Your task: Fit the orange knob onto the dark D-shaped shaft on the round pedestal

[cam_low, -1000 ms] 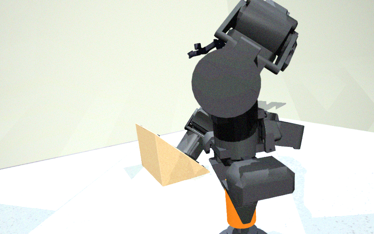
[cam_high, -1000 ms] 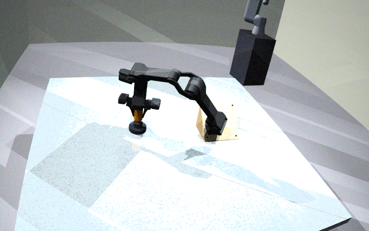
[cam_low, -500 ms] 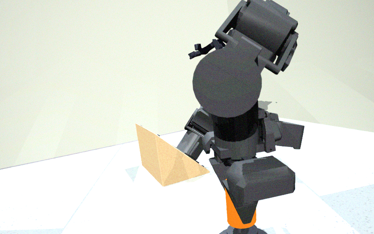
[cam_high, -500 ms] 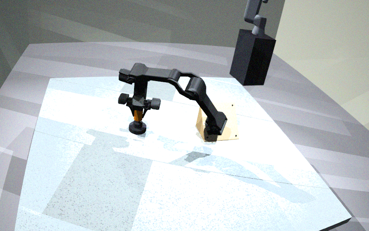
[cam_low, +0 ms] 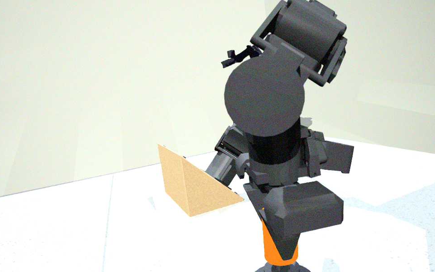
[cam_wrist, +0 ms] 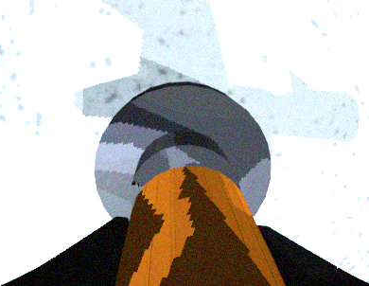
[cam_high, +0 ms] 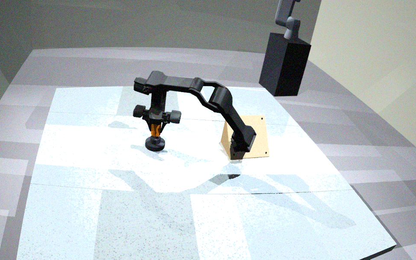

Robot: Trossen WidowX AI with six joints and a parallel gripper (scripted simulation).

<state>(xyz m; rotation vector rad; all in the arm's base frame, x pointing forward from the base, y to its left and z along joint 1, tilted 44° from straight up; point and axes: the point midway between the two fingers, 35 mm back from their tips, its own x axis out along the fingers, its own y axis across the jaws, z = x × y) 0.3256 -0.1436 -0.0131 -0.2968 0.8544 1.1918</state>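
Now: the orange knob 2 cm above my gripper tip. From my gripper tip the other things lie so: round dark pedestal 4 cm below.
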